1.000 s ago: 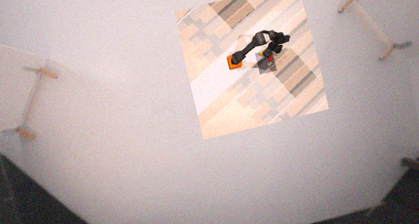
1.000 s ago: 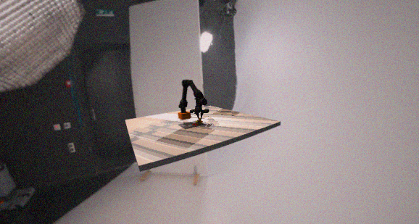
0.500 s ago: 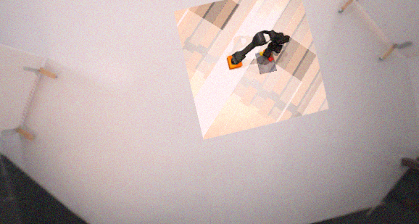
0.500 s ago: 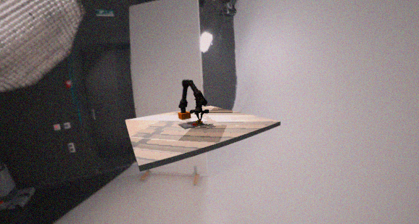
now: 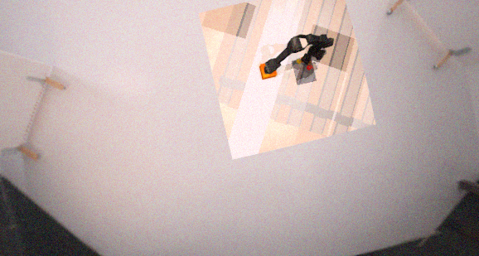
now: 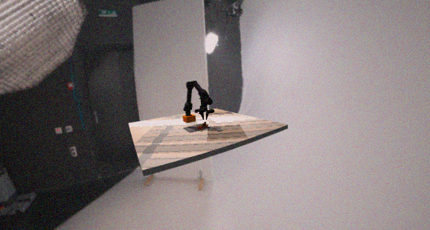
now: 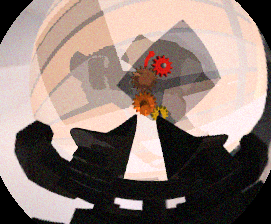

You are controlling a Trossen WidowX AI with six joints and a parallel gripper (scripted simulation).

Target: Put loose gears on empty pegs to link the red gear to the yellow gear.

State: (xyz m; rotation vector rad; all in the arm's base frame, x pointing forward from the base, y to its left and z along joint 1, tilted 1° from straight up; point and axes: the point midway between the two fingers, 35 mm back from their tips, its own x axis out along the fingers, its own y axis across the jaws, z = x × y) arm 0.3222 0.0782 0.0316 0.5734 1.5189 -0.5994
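Right now the orange gear is 5 cm below my gripper tip. The rest, counted from my gripper tip: red arrow (6 cm to the right, 6 cm below, 6 cm ahead); brown gear (5 cm below, 4 cm ahead, 3 cm to the right); yellow gear (5 cm below, 4 cm behind, 1 cm to the right).
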